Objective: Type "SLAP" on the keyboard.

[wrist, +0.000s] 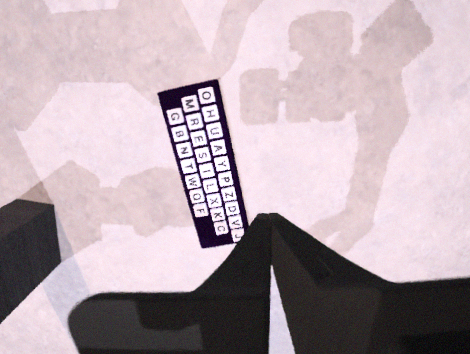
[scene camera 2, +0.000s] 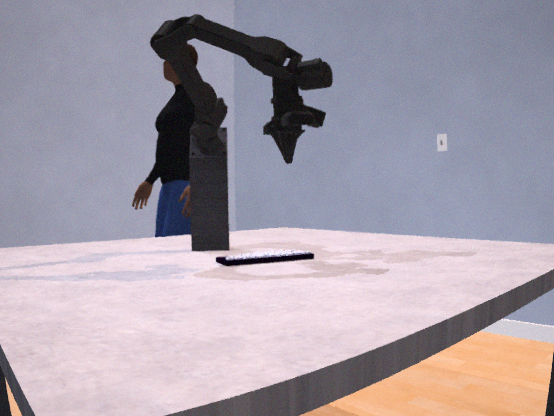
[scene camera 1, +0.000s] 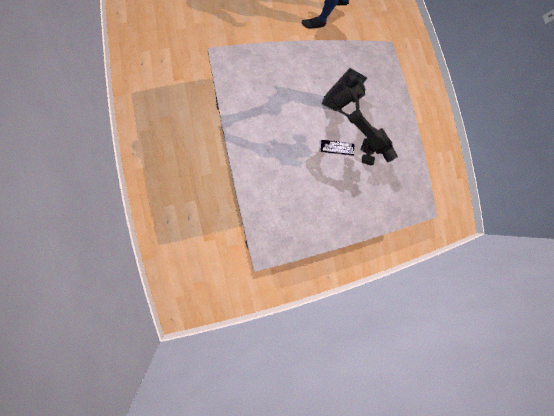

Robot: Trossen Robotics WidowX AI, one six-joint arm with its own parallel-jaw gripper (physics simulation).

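Pixels of known places: gripper, fingertip midpoint: (wrist: 267, 222) (scene camera 2: 288, 163) (scene camera 1: 361, 149); arm's base, origin of the base link: (scene camera 2: 206, 141) (scene camera 1: 352, 80).
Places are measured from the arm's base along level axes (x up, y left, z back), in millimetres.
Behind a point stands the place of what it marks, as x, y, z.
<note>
The dark keyboard (scene camera 1: 337, 147) @(-277, -98, -260) (scene camera 2: 265, 258) @(-284, -120, -285) (wrist: 195, 200) @(-278, -105, -227) with white keys lies flat on the table. In the wrist view its letters read sideways: the S key (wrist: 202, 155) @(-278, -67, -274) and L key (wrist: 210, 186) @(-278, -103, -254) are in the middle row, and the A key (wrist: 218, 147) @(-278, -73, -295) and P key (wrist: 225, 178) @(-278, -107, -275) are in the row on the right. My gripper (scene camera 2: 288, 162) @(-80, -88, -329) (wrist: 267, 222) @(-80, -88, -329) is shut and empty, pointing down high above the table. In the wrist view its tips show just right of the keyboard's lower end, near the J key (wrist: 237, 235) @(-278, -178, -234). In scene camera 1 the fingertips are hidden.
The table (scene camera 1: 300, 225) @(-296, -503, -555) (scene camera 2: 200, 325) @(-296, -564, -525) carries the arm's dark pedestal (scene camera 2: 210, 205) @(-174, -13, -22) (wrist: 27, 255) @(-236, -11, -24), behind the keyboard in scene camera 2. Arm shadows fall around the keyboard. A person (scene camera 1: 315, 21) (scene camera 2: 175, 135) stands beyond the table, behind the arm.
</note>
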